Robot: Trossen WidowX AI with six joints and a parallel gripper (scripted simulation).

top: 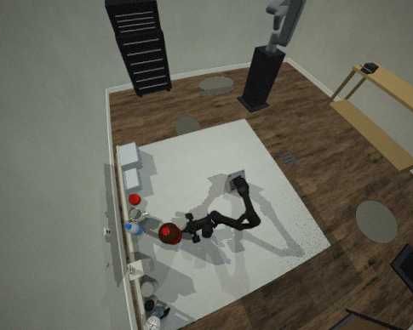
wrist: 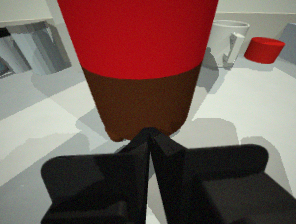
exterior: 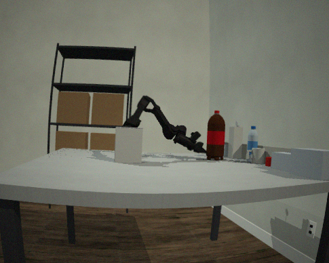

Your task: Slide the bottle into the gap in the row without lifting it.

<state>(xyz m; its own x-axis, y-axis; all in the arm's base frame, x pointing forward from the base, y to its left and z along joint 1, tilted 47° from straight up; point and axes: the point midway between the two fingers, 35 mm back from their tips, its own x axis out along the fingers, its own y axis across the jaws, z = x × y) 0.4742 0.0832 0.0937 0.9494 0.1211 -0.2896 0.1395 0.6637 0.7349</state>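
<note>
My gripper is now 9 cm short of the brown cola bottle, 1 cm to the left of it and 9 cm below it. Round my hand: french press: 31 cm ahead, 34 cm to the left, 8 cm above; then water bottle: 28 cm ahead, 14 cm to the right, 5 cm above.
</note>
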